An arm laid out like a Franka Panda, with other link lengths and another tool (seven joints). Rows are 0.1 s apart.
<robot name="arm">
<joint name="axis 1" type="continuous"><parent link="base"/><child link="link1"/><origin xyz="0.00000 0.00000 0.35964" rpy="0.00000 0.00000 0.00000"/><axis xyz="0 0 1"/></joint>
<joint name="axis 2" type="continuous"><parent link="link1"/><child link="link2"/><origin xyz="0.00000 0.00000 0.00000" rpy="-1.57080 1.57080 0.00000"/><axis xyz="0 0 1"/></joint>
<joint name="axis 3" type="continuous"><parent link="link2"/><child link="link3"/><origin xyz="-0.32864 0.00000 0.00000" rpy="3.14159 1.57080 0.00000"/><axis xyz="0 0 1"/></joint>
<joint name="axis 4" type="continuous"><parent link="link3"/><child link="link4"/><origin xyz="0.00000 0.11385 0.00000" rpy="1.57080 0.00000 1.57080"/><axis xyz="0 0 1"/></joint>
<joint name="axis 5" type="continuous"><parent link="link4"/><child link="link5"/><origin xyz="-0.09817 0.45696 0.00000" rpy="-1.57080 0.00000 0.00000"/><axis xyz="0 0 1"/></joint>
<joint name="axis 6" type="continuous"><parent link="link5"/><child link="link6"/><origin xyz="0.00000 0.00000 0.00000" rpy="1.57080 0.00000 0.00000"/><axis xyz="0 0 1"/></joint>
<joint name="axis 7" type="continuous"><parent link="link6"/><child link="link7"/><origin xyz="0.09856 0.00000 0.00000" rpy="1.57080 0.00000 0.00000"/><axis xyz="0 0 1"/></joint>
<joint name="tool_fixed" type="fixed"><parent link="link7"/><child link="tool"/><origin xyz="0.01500 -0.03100 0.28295" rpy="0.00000 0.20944 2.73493"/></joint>
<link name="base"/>
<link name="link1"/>
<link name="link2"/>
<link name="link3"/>
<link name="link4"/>
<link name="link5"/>
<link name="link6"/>
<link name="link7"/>
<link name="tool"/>
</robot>
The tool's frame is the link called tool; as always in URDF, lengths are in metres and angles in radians. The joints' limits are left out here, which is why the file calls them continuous.
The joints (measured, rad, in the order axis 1, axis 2, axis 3, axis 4, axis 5, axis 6, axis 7), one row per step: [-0.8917, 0.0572, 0.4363, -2.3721, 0.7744, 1.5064, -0.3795]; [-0.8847, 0.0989, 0.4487, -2.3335, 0.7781, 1.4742, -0.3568]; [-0.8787, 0.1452, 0.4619, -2.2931, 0.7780, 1.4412, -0.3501]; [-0.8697, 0.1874, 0.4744, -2.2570, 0.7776, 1.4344, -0.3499]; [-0.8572, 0.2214, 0.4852, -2.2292, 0.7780, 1.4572, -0.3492]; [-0.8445, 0.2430, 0.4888, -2.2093, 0.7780, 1.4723, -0.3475]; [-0.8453, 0.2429, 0.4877, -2.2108, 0.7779, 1.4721, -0.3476]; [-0.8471, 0.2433, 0.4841, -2.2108, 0.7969, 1.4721, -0.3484]
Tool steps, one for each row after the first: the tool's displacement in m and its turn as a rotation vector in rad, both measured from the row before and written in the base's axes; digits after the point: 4 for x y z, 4 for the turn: [0.0071, 0.0105, 0.0055, 0.0385, 0.0231, 0.0222]; [0.0059, 0.0101, 0.0049, 0.0435, 0.0109, 0.0312]; [0.0090, 0.0084, 0.0001, 0.0241, -0.0045, 0.0224]; [0.0122, 0.0072, -0.0056, -0.0002, -0.0140, 0.0080]; [0.0086, 0.0050, -0.0034, -0.0020, -0.0096, 0.0055]; [-0.0006, -0.0007, -0.0005, 0.0004, 0.0015, -0.0015]; [0.0044, -0.0011, 0.0028, 0.0121, -0.0028, -0.0193]
